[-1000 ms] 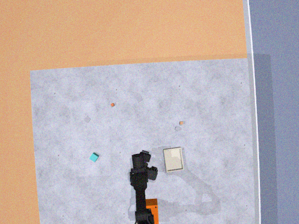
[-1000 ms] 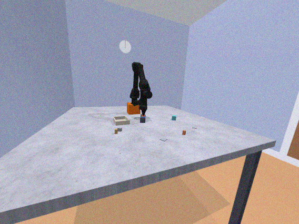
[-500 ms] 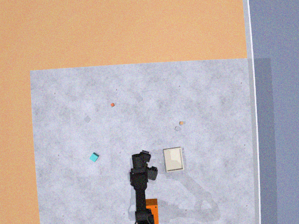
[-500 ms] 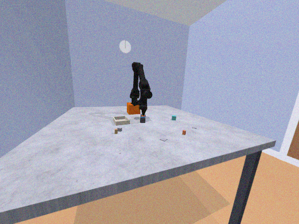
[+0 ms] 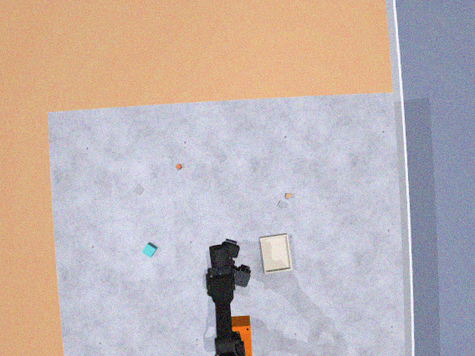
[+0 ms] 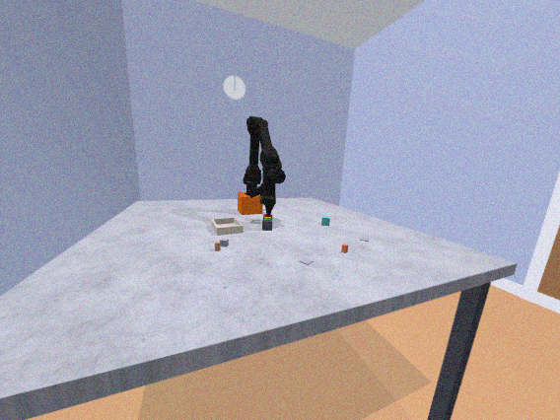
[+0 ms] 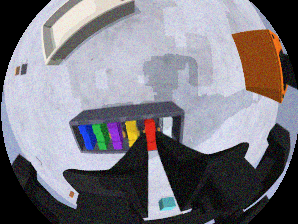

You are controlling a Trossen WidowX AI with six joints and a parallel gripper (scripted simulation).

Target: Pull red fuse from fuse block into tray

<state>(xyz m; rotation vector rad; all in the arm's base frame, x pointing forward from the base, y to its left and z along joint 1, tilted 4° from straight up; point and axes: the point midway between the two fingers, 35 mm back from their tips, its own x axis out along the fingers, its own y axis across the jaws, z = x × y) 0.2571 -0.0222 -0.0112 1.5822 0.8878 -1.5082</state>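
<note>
My gripper tip is 19 cm to the left of the cream tray and 4 cm above it. From my gripper tip the other things lie so: red fuse 1 cm below; teal cube 10 cm ahead, 26 cm to the left, 2 cm below; tan cube 20 cm ahead, 27 cm to the right, 3 cm below.
</note>
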